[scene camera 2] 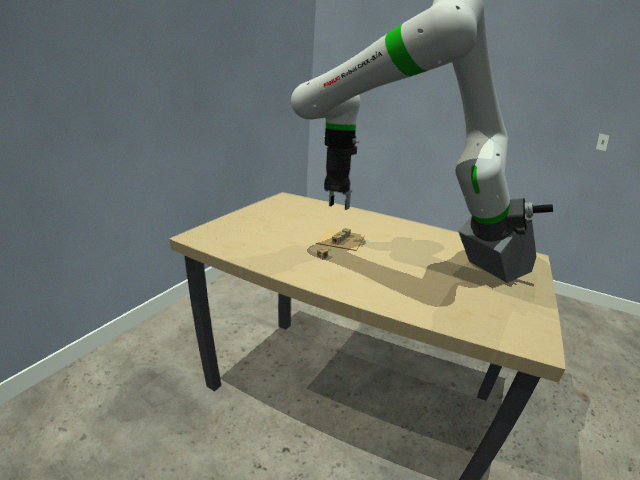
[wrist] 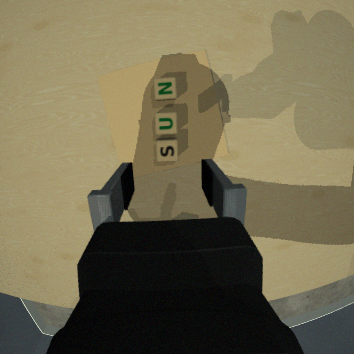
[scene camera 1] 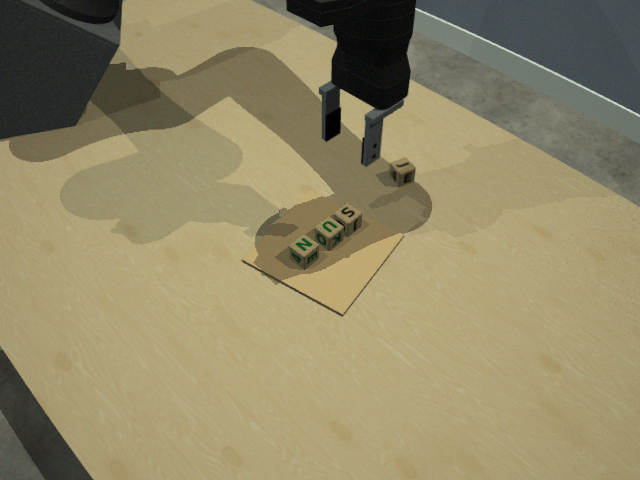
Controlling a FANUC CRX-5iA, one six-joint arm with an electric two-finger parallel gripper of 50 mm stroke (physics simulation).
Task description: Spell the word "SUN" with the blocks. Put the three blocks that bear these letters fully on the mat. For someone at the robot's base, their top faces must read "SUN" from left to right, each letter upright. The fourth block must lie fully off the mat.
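Observation:
The S block (scene camera 1: 347, 218) (wrist: 166, 150) (scene camera 2: 337, 239), U block (scene camera 1: 329, 234) (wrist: 165, 123) and N block (scene camera 1: 303, 251) (wrist: 165, 88) stand in a row on the mat (scene camera 1: 343, 294) (wrist: 117, 110). Seen from the base, their tops read S, U, N from left to right, each upright. S sits inside the mat near its edge, close to U; the gap between U and N is wider. The fourth block (scene camera 1: 402, 171) (scene camera 2: 322, 253), with E on one side, lies fully off the mat beyond the S end. My gripper (scene camera 1: 346, 151) (scene camera 2: 339, 207) (wrist: 166, 174) is open and empty, high above the table.
The wooden table (scene camera 1: 439, 361) (scene camera 2: 248, 222) carries the mat and the fourth block. The robot's dark base (scene camera 1: 46, 77) (scene camera 2: 501, 253) stands at one end of the table. The arm's shadow falls across the blocks and part of the mat. A wall (scene camera 2: 155, 129) stands behind the table.

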